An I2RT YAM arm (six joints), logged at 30 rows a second.
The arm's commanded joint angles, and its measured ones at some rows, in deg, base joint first. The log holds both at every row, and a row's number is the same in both.
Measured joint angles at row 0:
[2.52, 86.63, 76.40, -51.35, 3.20, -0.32]
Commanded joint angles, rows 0 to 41:
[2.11, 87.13, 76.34, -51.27, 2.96, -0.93]
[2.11, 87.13, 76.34, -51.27, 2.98, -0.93]
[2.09, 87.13, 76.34, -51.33, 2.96, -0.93]
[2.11, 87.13, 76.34, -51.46, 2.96, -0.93]
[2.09, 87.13, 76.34, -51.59, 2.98, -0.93]
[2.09, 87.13, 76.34, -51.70, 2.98, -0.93]
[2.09, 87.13, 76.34, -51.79, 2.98, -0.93]
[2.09, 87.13, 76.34, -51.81, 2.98, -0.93]
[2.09, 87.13, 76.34, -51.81, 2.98, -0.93]
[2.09, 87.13, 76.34, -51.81, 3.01, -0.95]
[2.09, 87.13, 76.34, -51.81, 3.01, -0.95]
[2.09, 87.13, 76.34, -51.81, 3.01, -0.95]
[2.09, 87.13, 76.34, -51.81, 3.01, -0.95]
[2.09, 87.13, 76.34, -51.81, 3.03, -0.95]
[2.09, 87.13, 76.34, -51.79, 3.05, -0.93]
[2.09, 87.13, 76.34, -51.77, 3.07, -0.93]
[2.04, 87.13, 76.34, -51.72, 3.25, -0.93]
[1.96, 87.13, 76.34, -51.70, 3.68, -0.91]
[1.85, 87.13, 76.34, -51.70, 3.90, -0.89]
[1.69, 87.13, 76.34, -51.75, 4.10, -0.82]
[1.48, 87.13, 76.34, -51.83, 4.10, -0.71]
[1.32, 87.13, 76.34, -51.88, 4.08, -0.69]
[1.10, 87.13, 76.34, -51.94, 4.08, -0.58]
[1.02, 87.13, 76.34, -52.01, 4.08, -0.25]
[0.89, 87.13, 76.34, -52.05, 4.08, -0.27]
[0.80, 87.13, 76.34, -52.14, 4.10, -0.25]
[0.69, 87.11, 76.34, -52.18, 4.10, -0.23]
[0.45, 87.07, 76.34, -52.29, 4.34, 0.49]
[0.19, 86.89, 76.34, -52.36, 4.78, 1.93]
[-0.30, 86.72, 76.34, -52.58, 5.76, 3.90]
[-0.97, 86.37, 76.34, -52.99, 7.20, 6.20]
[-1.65, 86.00, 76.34, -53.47, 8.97, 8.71]
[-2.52, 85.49, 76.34, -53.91, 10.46, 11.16]
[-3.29, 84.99, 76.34, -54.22, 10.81, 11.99]
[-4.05, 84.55, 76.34, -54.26, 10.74, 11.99]
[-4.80, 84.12, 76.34, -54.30, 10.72, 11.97]
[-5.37, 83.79, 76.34, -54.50, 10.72, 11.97]
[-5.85, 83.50, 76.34, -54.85, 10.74, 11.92]
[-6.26, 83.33, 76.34, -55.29, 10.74, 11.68]
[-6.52, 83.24, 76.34, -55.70, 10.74, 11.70]
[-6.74, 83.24, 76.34, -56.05, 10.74, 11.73]
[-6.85, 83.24, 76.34, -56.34, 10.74, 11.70]
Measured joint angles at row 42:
[-6.26, 84.55, 76.34, -55.92, 9.58, 10.04]
